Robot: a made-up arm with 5 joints.
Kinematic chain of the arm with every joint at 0, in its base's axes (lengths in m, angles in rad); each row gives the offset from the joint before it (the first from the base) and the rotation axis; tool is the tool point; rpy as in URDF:
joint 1: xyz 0 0 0.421 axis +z
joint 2: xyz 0 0 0 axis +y
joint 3: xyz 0.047 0 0.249 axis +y
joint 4: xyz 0.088 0 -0.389 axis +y
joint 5: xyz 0.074 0 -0.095 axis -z
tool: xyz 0 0 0 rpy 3.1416 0 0
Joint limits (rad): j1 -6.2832..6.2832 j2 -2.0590..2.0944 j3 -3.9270..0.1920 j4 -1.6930..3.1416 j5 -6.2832..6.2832
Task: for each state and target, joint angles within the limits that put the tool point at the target. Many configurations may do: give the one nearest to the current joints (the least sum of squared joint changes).
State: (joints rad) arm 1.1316 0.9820 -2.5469 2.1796 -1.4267
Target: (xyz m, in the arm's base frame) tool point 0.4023 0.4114 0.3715
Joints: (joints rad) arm 0.7966 1.0155 -2.2749 2.4257 -1.4267
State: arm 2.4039 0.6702 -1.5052 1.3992 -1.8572
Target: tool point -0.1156 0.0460 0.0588
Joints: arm 2.7629 1.0344 -0.8014 1.5691 -1.8572
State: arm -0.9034 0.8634 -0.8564 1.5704 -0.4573
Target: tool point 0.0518 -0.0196 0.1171
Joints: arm -0.3617 0.9153 -0.5609 1.6854 -0.4573
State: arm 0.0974 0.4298 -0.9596 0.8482 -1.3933
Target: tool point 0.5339 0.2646 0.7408
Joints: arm 0.4601 0.1539 -1.7028 0.6272 -1.3933
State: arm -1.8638 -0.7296 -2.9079 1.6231 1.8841
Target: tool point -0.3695 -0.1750 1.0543
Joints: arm -2.6993 0.2543 -2.6658 1.0223 1.8841
